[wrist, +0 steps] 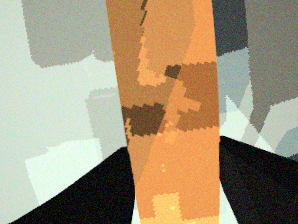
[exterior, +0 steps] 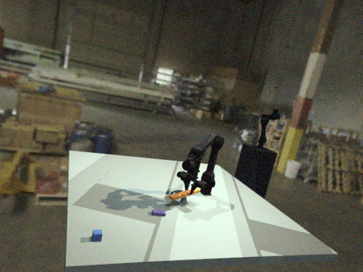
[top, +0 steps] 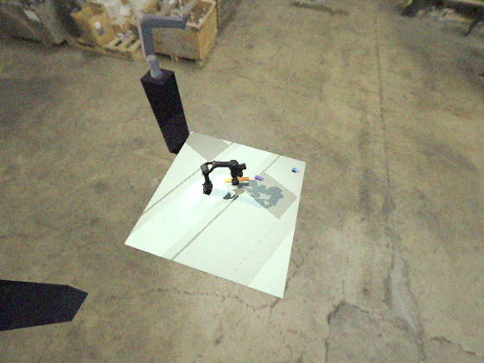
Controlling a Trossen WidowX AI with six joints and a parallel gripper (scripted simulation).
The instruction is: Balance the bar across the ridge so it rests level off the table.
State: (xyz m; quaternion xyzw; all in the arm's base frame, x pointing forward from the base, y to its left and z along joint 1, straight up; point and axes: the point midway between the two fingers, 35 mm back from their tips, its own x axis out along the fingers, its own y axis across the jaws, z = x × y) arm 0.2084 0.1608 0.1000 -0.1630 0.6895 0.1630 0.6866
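My gripper tip is now 2 cm short of the orange bar and 1 cm to the right of it. From my gripper tip the other things lie so: blue cube 53 cm ahead, 34 cm to the left, 5 cm below; purple block 21 cm ahead, 13 cm to the left, 6 cm below.
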